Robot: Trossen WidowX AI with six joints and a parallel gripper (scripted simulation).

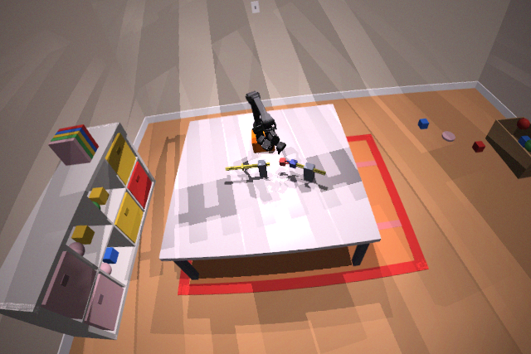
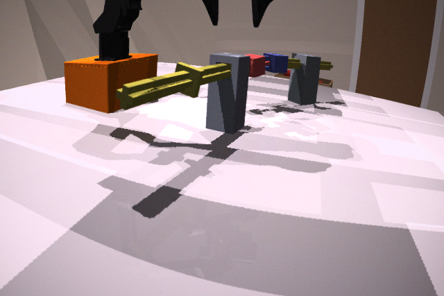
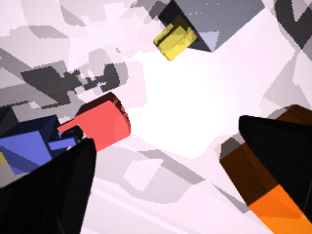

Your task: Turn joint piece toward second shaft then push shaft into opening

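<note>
Right now my gripper tip is 80 mm above the red joint piece, 60 mm to the right of it and 20 mm short of it.
</note>
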